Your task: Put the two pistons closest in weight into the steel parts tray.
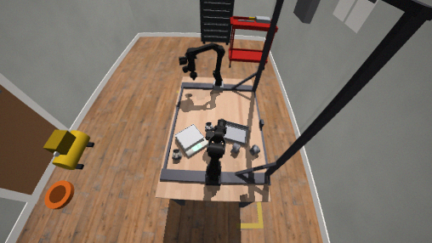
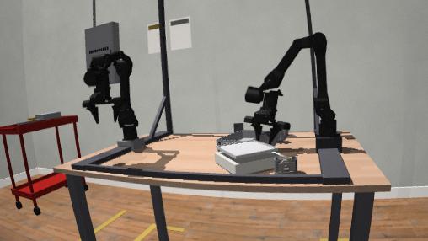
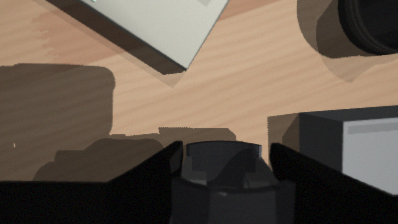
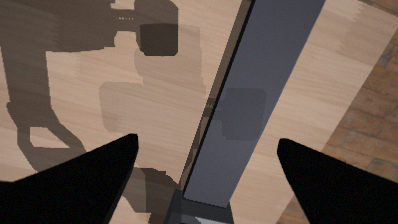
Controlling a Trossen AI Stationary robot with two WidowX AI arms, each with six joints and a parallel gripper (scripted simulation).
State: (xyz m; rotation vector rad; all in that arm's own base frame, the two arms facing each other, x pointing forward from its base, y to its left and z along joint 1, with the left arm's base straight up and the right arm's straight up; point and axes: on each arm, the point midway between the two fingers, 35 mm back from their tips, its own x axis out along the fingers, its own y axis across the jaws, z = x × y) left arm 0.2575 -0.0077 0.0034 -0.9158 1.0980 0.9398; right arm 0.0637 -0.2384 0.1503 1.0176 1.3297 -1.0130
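The scale plate lies 20 cm ahead of my left hand, 3 cm to the right of it and 1 cm below it. The rest, counted from my left hand: steel parts tray: 13 cm behind, 12 cm to the right, 5 cm below; then white scale: 19 cm ahead, 3 cm below, 2 cm to the right.
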